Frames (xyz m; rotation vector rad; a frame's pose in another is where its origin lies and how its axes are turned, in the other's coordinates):
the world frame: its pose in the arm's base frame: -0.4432 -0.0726 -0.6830 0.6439 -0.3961 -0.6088
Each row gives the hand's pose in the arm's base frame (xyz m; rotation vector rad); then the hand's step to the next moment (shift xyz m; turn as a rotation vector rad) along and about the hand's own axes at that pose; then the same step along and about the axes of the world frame.
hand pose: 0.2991 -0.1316 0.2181 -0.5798 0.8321 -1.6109
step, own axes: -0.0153 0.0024 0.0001 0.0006 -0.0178 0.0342
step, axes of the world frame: -0.0059 0.0108 -0.0094 0.0205 0.0250 0.0210
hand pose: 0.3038 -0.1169 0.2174 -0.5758 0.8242 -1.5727
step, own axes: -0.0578 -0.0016 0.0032 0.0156 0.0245 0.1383
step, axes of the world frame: -0.0260 0.0457 -0.0242 0.1259 0.0639 0.0060
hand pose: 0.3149 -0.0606 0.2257 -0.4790 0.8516 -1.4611
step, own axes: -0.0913 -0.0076 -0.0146 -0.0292 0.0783 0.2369
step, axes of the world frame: -0.0608 0.0655 -0.0249 0.1988 0.1478 -0.0415
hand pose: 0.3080 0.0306 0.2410 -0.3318 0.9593 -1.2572
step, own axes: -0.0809 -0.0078 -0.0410 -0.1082 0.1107 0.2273
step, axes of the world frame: -0.0770 0.0482 -0.0055 0.1564 0.2111 -0.0814
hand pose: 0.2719 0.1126 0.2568 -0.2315 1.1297 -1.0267
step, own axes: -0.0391 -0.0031 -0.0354 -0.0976 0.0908 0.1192
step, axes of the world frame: -0.0487 0.0192 0.0074 0.0638 0.1523 -0.0686
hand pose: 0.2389 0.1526 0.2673 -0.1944 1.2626 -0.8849
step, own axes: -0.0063 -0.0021 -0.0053 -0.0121 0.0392 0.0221
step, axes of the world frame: -0.0067 0.0033 0.0041 0.0103 0.0280 -0.0358
